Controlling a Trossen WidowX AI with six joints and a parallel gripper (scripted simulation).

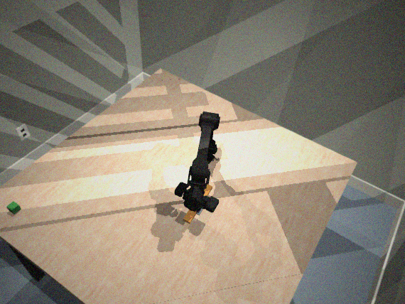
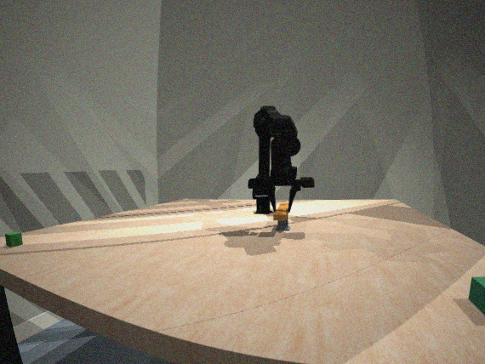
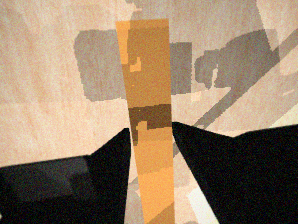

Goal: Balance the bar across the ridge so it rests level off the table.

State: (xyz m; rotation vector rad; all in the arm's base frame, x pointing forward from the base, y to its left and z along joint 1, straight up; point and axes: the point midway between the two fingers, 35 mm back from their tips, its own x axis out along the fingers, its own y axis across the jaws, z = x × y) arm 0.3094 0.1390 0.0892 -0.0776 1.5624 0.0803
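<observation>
My gripper tip is now 3 cm past the orange bar. The rest, counted from my gripper tip: small green cube: 43 cm ahead, 64 cm to the right, 4 cm below.
</observation>
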